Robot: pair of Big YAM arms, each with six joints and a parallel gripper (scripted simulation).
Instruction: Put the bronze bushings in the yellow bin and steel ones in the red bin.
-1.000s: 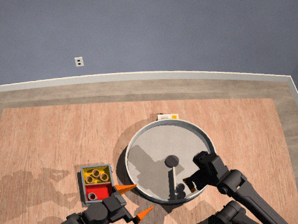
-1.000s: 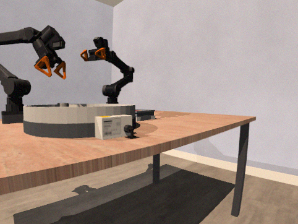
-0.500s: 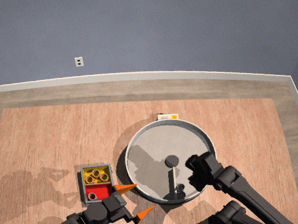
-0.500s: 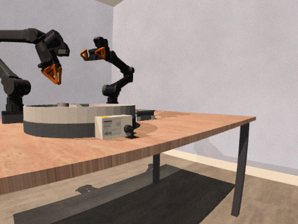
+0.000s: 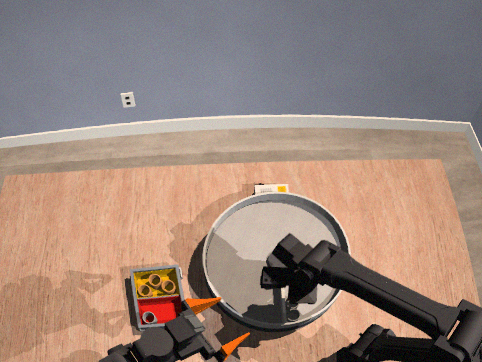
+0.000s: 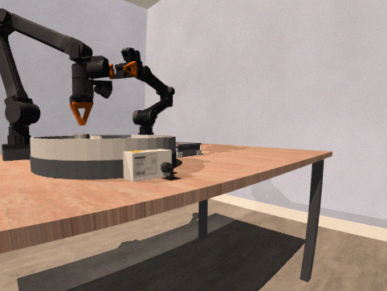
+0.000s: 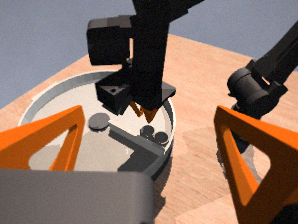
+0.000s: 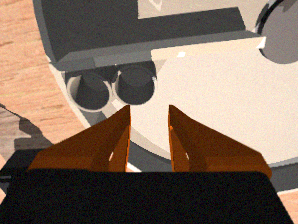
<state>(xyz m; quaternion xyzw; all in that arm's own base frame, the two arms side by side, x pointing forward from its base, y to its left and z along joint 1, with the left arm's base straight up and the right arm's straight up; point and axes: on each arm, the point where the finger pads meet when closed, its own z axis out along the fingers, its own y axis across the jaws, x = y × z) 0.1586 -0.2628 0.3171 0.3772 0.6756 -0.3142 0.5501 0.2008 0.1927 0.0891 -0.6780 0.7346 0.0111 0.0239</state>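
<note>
My right gripper is now 360 mm to the right of the red bin, 110 mm above it and 30 mm short of it. From my right hand the other things lie so: turntable (140 mm ahead, 80 mm below, 20 mm to the left); yellow bin (370 mm to the left, 120 mm ahead, 110 mm below).
</note>
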